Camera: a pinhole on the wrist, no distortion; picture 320 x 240 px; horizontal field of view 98.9 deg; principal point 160.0 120.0 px. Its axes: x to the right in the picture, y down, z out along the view. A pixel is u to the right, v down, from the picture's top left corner.
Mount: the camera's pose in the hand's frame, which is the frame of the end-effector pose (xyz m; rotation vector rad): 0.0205 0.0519 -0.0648 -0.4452 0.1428 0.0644
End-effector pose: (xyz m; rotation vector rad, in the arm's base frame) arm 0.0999 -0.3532 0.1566 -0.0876 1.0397 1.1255
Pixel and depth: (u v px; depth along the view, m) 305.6 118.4 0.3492
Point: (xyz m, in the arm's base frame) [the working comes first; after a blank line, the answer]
In the camera's frame: 0.3714 -0.0041 0.3492

0.0767 0.1506 0.0431
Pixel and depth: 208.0 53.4 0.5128
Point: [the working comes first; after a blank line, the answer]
In the camera's frame: 0.1798 -0.2495 0.5128

0.3690 0.1239 0.2370
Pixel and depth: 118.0 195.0 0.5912
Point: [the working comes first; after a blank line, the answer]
In the camera's frame: -0.1814 0.3239 0.5912

-0.1375 0.0397 0.6862
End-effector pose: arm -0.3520 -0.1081 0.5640 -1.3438 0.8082 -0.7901
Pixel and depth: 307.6 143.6 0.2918
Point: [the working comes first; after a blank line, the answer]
In the camera's frame: 0.3146 0.0503 0.2918

-0.0524 -0.3400 0.3221
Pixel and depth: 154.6 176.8 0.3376
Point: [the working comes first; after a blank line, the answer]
In the camera's frame: -0.0133 0.1401 0.3376

-0.1714 -0.0265 0.2492
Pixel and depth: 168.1 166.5 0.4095
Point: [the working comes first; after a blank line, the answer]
In the camera's frame: 0.0242 0.1391 0.4095

-0.0965 -0.0342 0.2191
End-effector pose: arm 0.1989 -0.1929 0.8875 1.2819 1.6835 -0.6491
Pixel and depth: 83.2 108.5 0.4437
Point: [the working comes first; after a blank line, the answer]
In the camera's frame: -0.2489 -0.0373 0.4437

0.5298 -0.5210 0.8787
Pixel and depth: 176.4 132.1 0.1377
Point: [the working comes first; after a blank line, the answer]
In the camera's frame: 0.0165 0.0122 0.1377

0.3282 -0.1694 0.8310
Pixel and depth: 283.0 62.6 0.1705
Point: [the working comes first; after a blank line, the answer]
In the camera's frame: 0.1532 -0.0715 0.1705

0.2804 -0.1551 0.6752
